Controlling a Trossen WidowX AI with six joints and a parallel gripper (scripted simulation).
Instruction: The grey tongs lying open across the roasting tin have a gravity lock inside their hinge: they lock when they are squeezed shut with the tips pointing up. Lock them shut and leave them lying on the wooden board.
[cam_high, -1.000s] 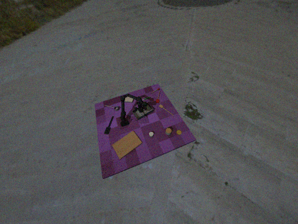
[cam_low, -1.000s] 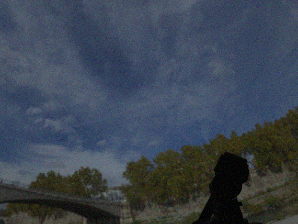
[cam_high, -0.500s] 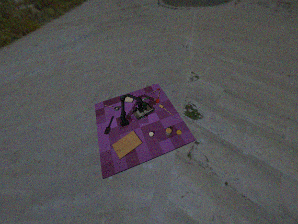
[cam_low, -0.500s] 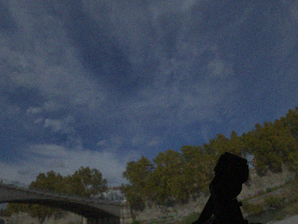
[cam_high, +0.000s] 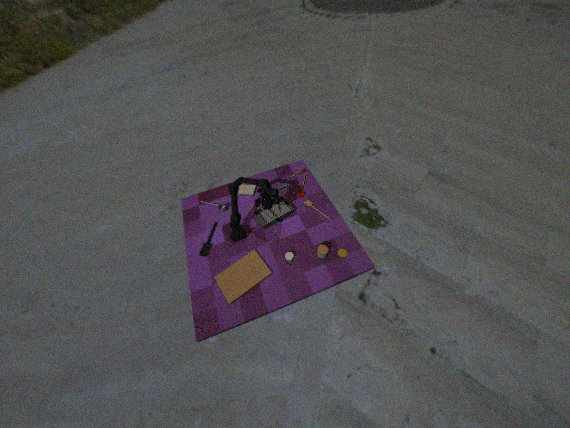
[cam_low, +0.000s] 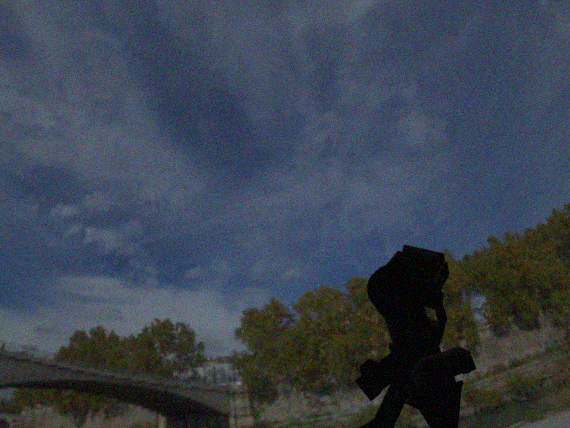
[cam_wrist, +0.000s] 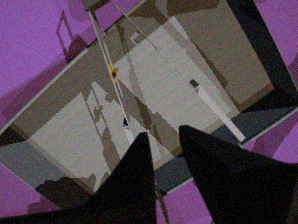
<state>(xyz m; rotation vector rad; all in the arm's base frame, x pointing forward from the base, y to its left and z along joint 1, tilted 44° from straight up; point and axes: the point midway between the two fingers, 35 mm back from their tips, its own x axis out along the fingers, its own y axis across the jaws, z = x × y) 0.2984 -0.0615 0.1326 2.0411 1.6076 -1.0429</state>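
Right now my gripper tip is 8 cm above the yellow piece, 3 cm to the left of it and 2 cm short of it. Round my gripper tip: roasting tin (12 cm below, 4 cm to the left, 3 cm ahead); then jar (47 cm to the right, 24 cm ahead, 12 cm below); then red-headed tool (39 cm ahead, 21 cm to the left, 15 cm below).
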